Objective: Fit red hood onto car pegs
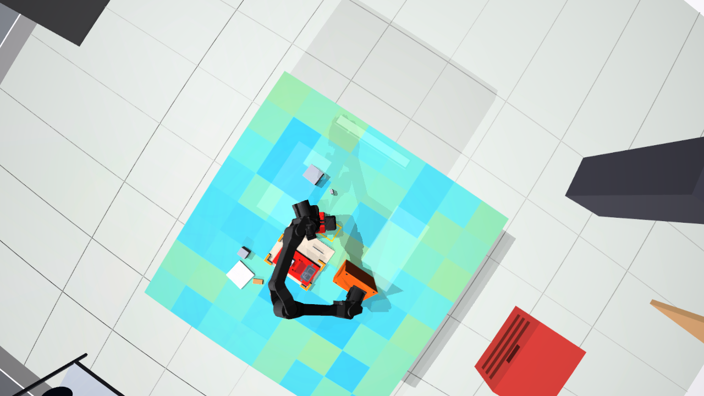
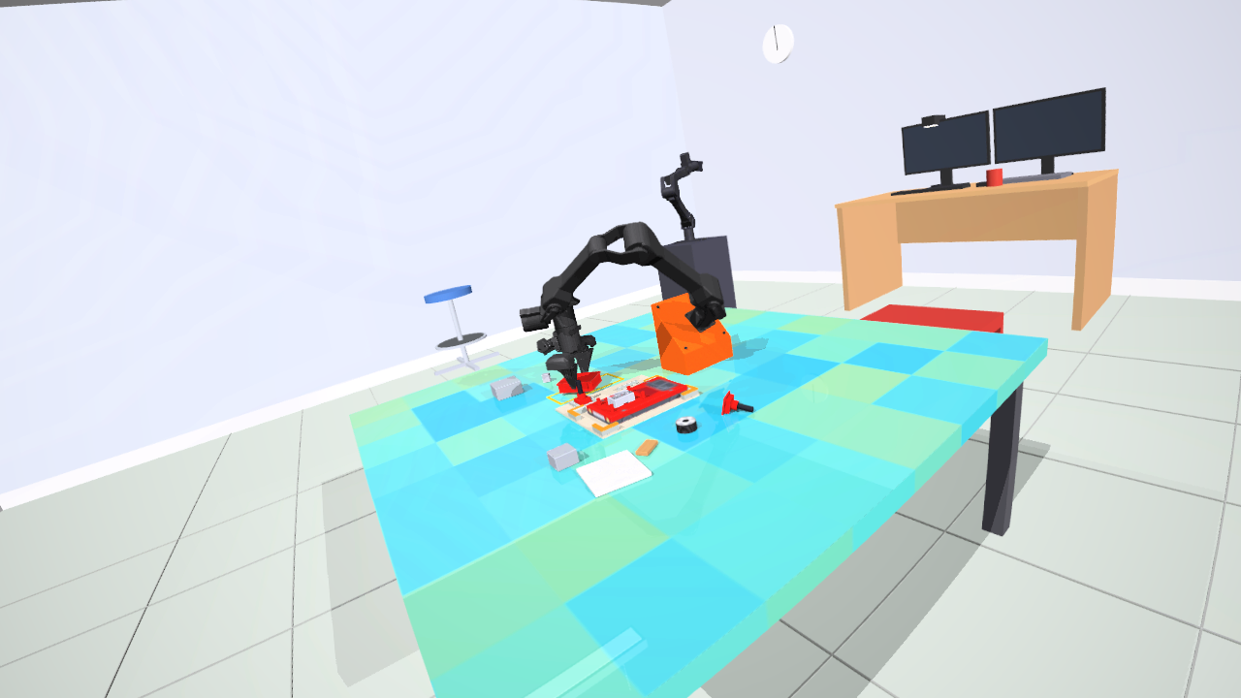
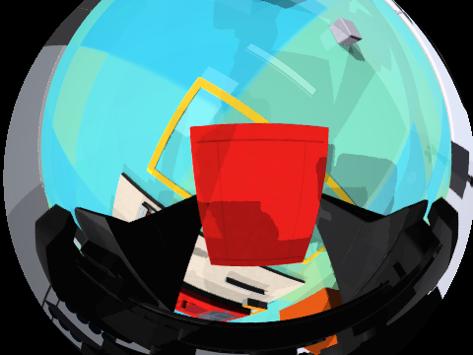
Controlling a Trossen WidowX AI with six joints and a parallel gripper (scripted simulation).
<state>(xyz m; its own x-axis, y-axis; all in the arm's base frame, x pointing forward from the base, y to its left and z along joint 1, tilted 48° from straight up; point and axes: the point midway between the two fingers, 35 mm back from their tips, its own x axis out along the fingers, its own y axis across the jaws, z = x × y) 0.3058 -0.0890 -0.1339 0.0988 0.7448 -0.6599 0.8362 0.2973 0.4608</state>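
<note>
My gripper tip is now 1 cm short of the beige jig, 19 cm to the right of it and 1 cm above it. Round my gripper tip: red hood (1 cm above); black wheel (2 cm ahead, 40 cm to the left, 1 cm below); wooden chip (12 cm ahead, 39 cm to the left, 1 cm below).
</note>
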